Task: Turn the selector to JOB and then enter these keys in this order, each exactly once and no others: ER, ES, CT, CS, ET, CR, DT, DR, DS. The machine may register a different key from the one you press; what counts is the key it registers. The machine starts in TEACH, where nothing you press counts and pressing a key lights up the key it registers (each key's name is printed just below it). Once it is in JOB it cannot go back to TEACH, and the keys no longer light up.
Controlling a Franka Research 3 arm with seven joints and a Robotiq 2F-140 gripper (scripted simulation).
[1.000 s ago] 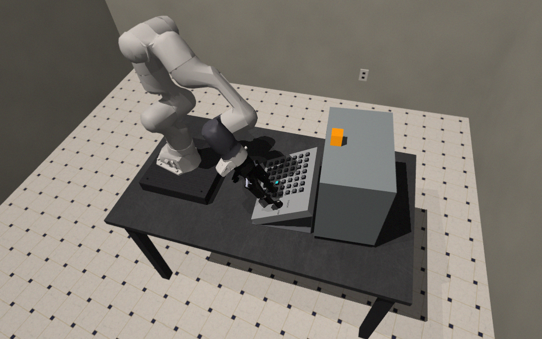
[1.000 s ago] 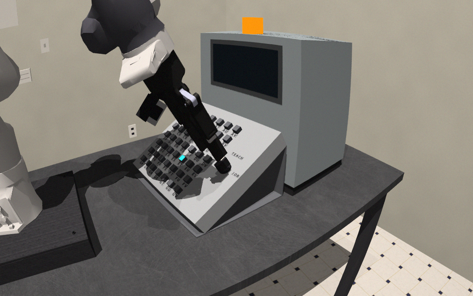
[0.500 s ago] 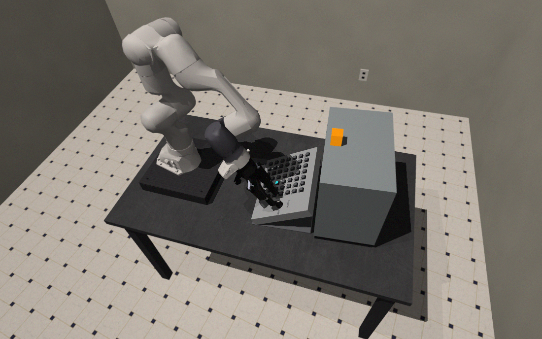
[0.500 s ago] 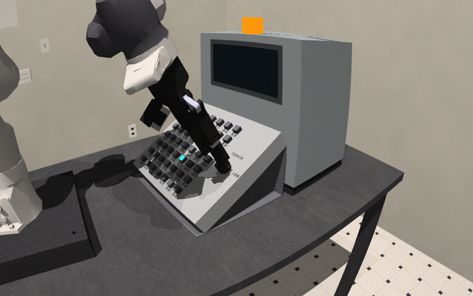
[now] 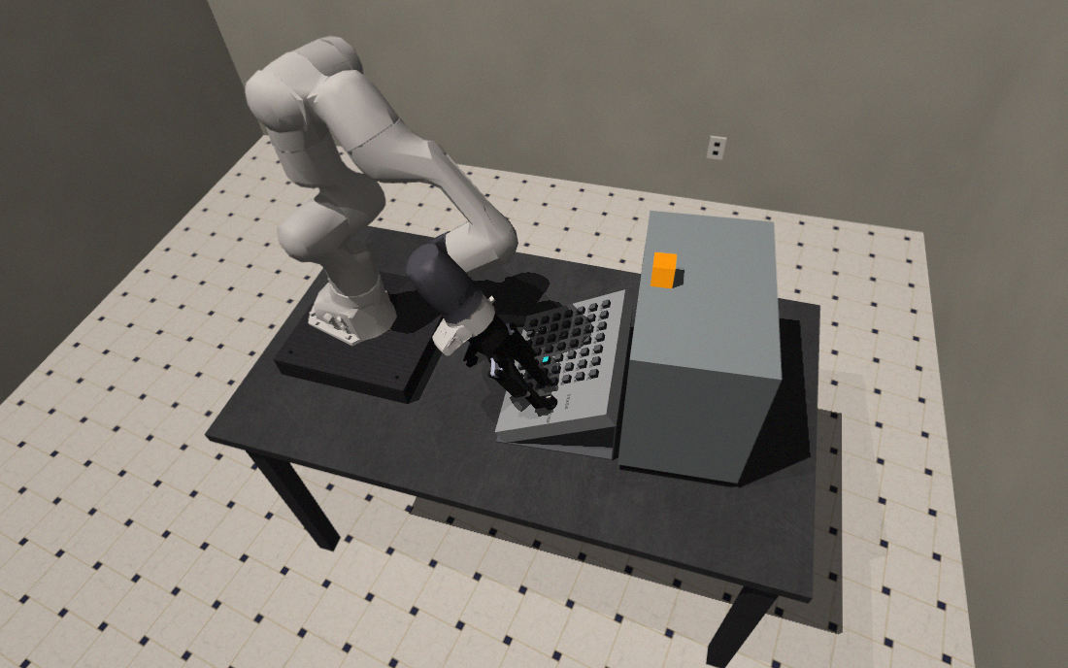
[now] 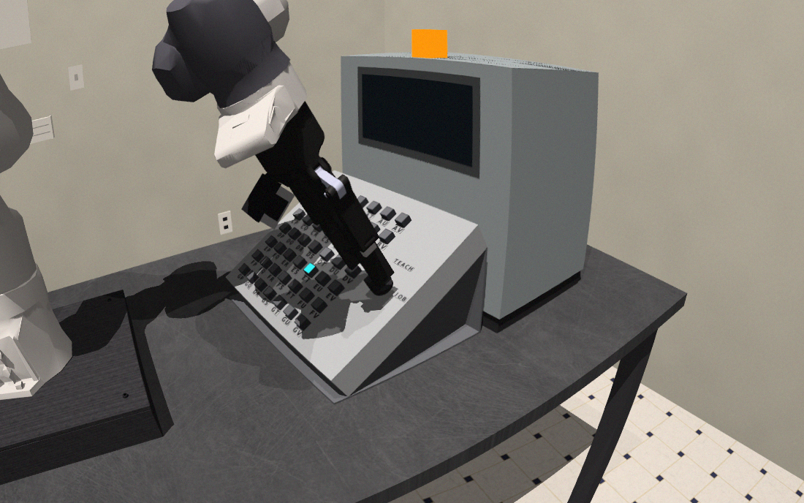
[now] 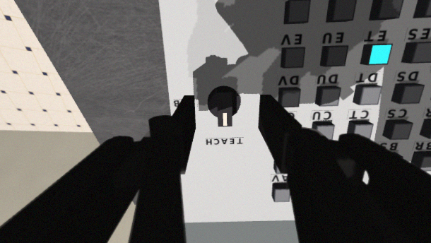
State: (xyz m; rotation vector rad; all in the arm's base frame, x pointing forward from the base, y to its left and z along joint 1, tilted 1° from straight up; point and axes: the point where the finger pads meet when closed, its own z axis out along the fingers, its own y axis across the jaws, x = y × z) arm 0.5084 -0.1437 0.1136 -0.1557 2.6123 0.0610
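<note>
My hand is 4 cm above the black selector knob and 3 cm short of it. Also, from my hand: grey keypad console: 12 cm to the left, 9 cm below, 4 cm ahead.
</note>
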